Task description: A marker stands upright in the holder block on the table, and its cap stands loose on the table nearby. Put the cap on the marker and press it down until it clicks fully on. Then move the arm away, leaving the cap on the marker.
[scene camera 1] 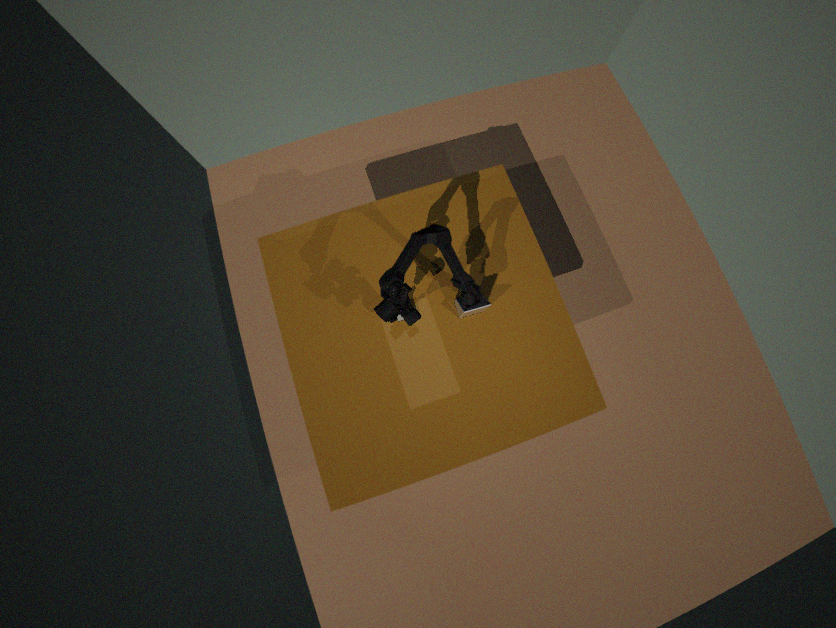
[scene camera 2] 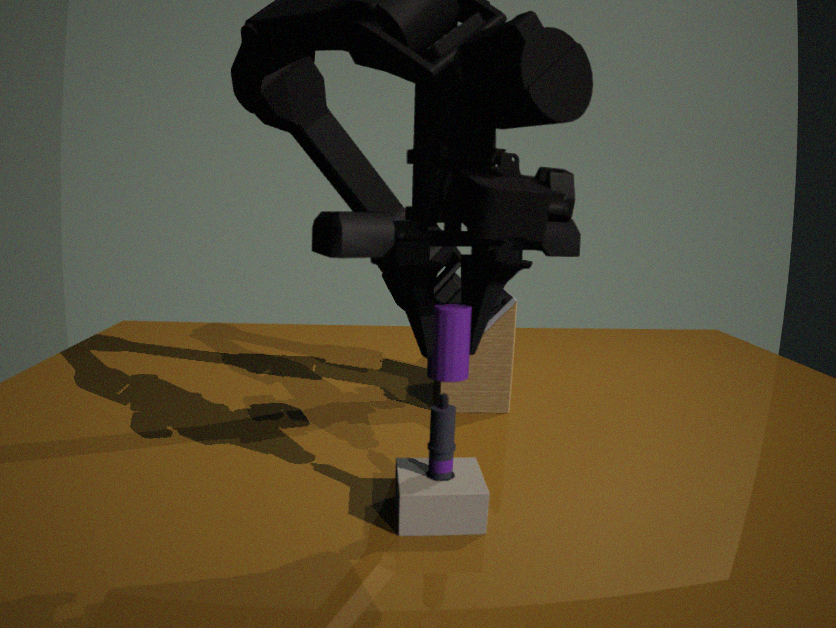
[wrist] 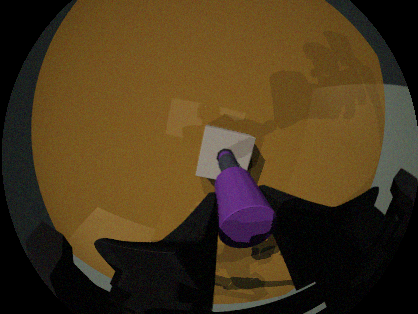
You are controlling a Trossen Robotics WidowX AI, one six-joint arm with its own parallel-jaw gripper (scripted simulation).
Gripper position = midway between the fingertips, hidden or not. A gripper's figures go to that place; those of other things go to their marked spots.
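There's a purple cap (scene camera 2: 452,321) that's 41 cm from the lens. My gripper (scene camera 2: 448,355) is 43 cm from the lens, and a grey holder block (scene camera 2: 444,514) sits 44 cm from the lens.
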